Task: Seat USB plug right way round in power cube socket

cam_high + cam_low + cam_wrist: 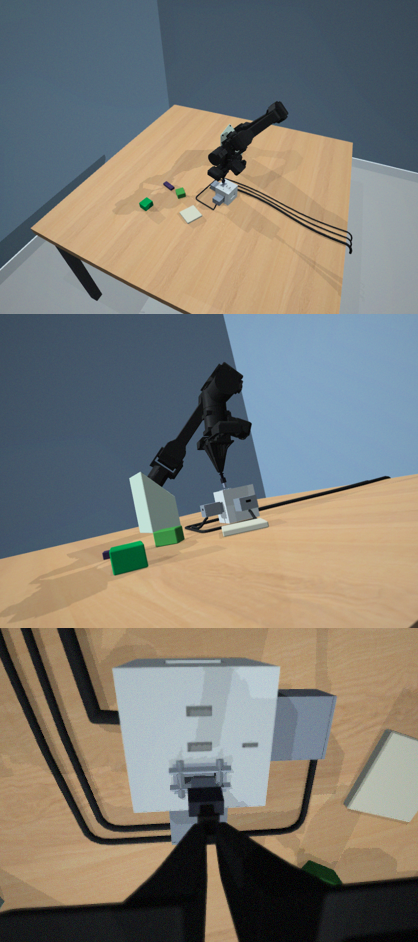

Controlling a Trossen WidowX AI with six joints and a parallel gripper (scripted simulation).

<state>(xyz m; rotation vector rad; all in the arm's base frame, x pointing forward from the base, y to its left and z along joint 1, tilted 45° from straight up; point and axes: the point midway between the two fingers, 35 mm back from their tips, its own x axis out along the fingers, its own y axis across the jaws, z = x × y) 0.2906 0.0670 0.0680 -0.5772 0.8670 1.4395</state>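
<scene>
Right now the USB plug is 2 cm below my gripper tip. From my gripper tip the other things lie so: cream tile (18 cm ahead, 7 cm to the right, 11 cm below); then purple block (7 cm ahead, 27 cm to the right, 11 cm below).
</scene>
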